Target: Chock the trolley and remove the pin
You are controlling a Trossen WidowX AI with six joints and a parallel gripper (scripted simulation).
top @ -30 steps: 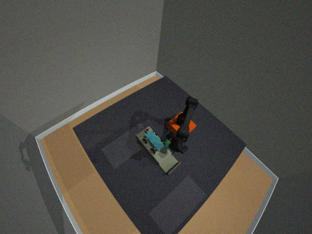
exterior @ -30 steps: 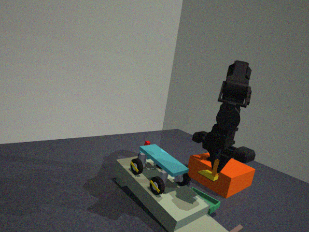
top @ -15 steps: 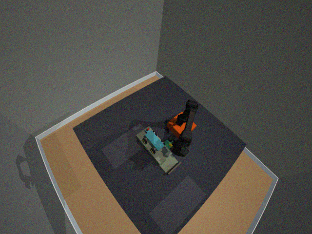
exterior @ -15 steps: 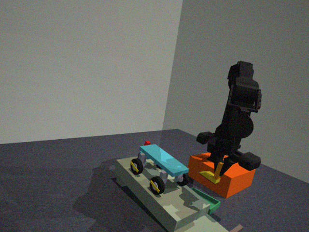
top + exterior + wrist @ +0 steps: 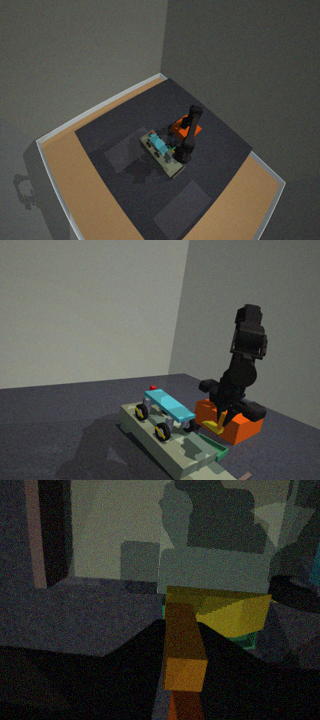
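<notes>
Right now my gripper tip is 280 mm to the left of the red-headed stop pin, 10 mm past it and 10 mm above it. Round my gripper tip: trolley (170 mm to the right, 30 mm below, 30 mm ahead); yellow chock (20 mm to the right); green tray (150 mm below, 80 mm behind, 60 mm to the right).
</notes>
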